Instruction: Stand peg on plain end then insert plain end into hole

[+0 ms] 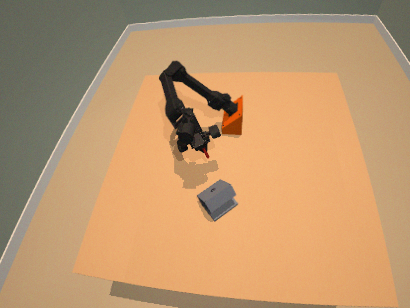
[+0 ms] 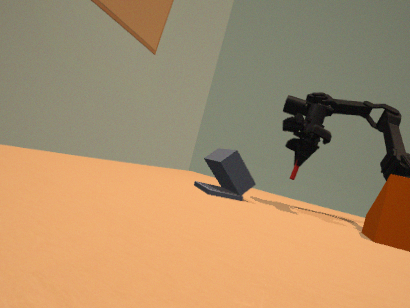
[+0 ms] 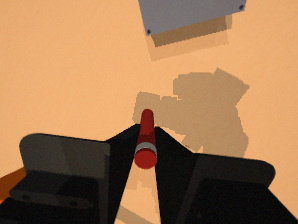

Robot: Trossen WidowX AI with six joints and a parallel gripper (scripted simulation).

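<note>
Right now the grey sloped panel is 18 cm ahead of my gripper tip, 6 cm to the left of it and 6 cm below it. The rest, counted from my gripper tip: flat grey foot: 19 cm ahead, 7 cm to the left, 12 cm below; then red peg: 2 cm above.
</note>
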